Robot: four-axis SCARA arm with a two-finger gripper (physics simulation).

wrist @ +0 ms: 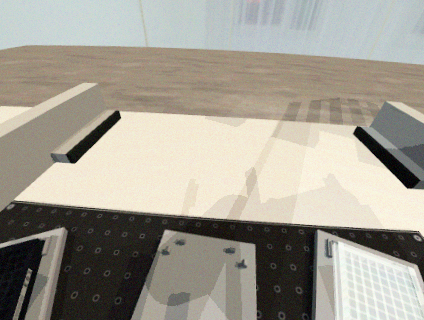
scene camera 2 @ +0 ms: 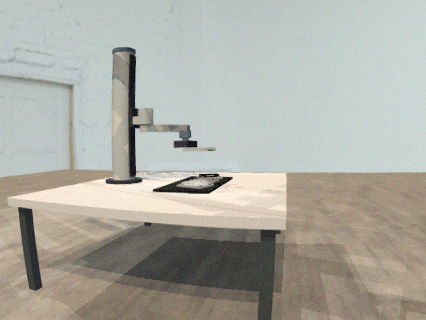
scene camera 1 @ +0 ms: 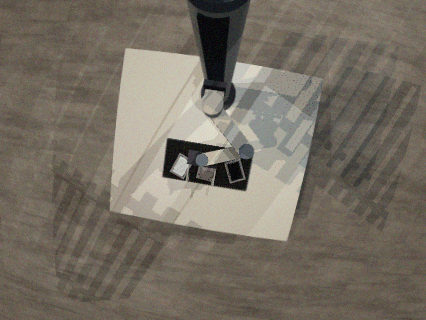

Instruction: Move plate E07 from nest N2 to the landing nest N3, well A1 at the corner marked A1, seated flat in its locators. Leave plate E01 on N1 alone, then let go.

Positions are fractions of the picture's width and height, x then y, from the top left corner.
Labels:
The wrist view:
my gripper: 0.56, 0.34
pale gridded plate: 0.85, 0.87

